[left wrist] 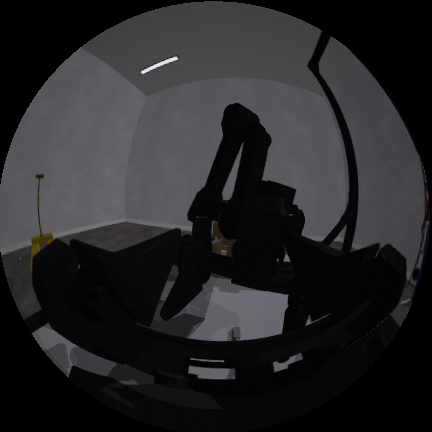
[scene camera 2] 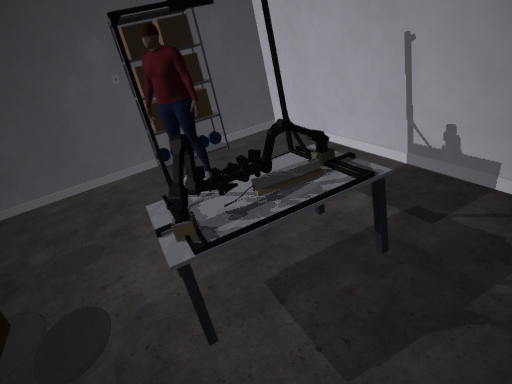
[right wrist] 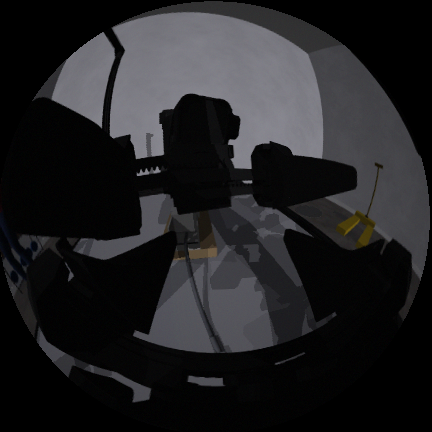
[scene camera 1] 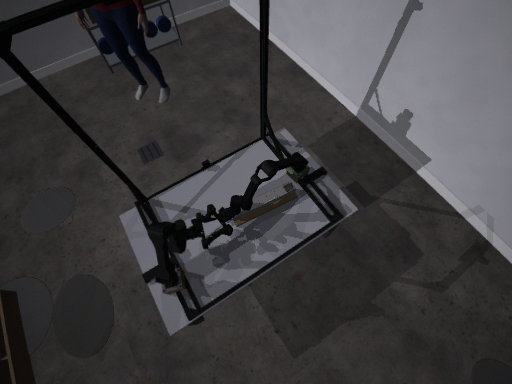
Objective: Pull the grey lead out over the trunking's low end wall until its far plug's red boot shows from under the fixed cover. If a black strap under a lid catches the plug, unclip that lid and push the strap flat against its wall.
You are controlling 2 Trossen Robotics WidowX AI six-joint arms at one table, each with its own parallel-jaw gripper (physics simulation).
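Seen in the pictures: left gripper, fingertip midpoint: [left wrist: 234, 235] [scene camera 2: 223, 174] [right wrist: 346, 162] [scene camera 1: 206, 228]; right gripper, fingertip midpoint: [left wrist: 215, 346] [scene camera 2: 236, 181] [right wrist: 232, 235] [scene camera 1: 218, 226]; left arm's base, origin of the base link: [scene camera 2: 322, 150] [scene camera 1: 298, 167]; right arm's base, origin of the base link: [scene camera 2: 182, 218] [scene camera 1: 171, 280].
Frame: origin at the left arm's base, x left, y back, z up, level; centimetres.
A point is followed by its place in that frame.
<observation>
The grey trunking [scene camera 1: 272, 195] [scene camera 2: 280, 177] [right wrist: 186, 224] @(x -0.6, y -45.8, z -2.1 cm) lies along a brown wooden side [scene camera 1: 265, 210] @(x 7.1, y -32.4, z -5.0 cm) [scene camera 2: 292, 183] @(x 8.1, y -30.9, z -6.9 cm) [right wrist: 207, 235] @(x 3.2, y -47.0, z -5.0 cm) on the table. The grey lead [scene camera 2: 239, 196] @(x -2.4, y -59.4, z -6.2 cm) [right wrist: 197, 295] @(x -2.4, y -58.6, z -5.7 cm) comes out of its near end and runs across the table top. A small pale plug [left wrist: 236, 334] @(x -2.6, y -67.3, z -6.6 cm) [right wrist: 216, 342] @(x -2.4, y -65.5, z -6.7 cm) is at its outer end. My right gripper [right wrist: 232, 235] @(x 1.1, y -60.0, z 4.7 cm) [left wrist: 215, 346] @(x 1.1, y -60.0, z 4.7 cm) is open and empty above the lead. My left gripper is open and empty, facing the right one near the trunking's near end. The red boot, lids and black straps cannot be made out.
Both arms reach in over the white table [scene camera 1: 320, 150] [scene camera 2: 165, 250] @(x 12.3, y -107.5, z -7.4 cm), with their grippers close together. Dark frame rails [scene camera 1: 250, 284] @(x 32.2, y -65.6, z -7.5 cm) [scene camera 2: 280, 210] @(x 31.0, y -54.9, z -5.3 cm) run along its edges and uprights rise at the far corners. A person [scene camera 2: 167, 75] stands behind the table by a shelf rack.
</observation>
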